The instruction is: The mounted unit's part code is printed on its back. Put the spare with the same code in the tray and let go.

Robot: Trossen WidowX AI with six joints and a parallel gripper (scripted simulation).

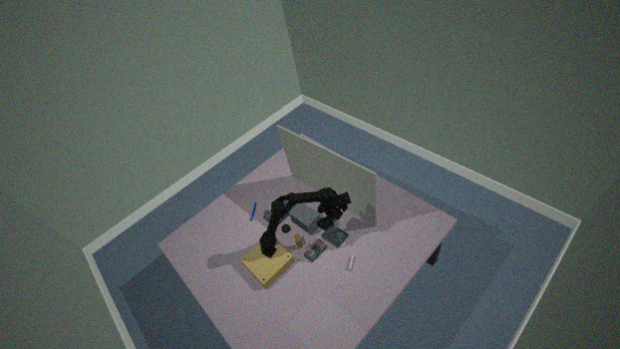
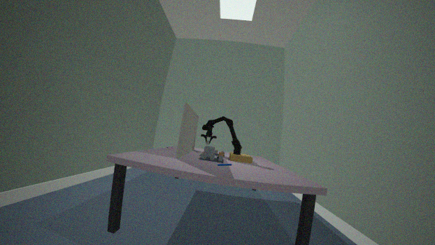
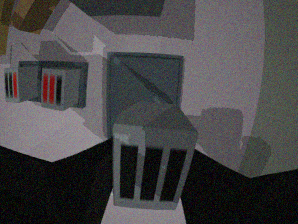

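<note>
My gripper tip is 120 mm above the tray and 10 mm past it. Also, from my gripper tip: small brown block 160 mm to the left, 150 mm behind, 90 mm below; then tall pale panel 210 mm ahead, 170 mm to the left, 110 mm above; then grey mounted unit 210 mm to the left, 70 mm below, 10 mm behind.
</note>
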